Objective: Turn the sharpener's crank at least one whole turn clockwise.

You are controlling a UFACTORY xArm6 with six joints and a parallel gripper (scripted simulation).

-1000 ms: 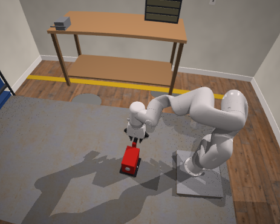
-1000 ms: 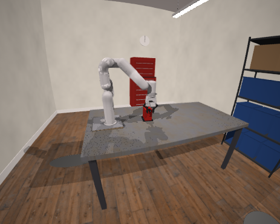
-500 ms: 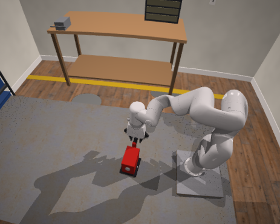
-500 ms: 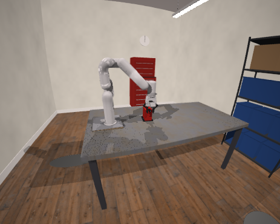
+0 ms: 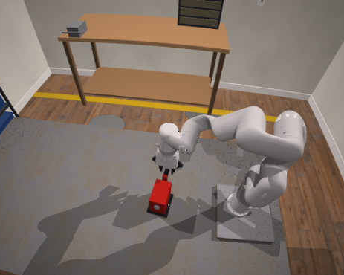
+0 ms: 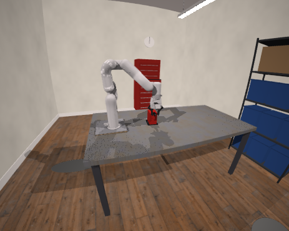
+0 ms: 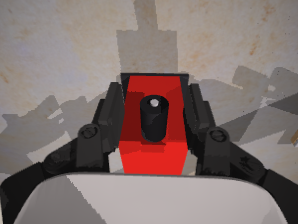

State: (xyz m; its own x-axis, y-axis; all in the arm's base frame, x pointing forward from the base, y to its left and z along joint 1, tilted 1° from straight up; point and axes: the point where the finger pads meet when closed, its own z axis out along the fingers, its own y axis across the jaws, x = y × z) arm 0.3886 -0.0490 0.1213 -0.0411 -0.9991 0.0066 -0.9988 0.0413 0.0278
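Right now my hand is 20 mm to the right of the crank knob and 10 mm above it.
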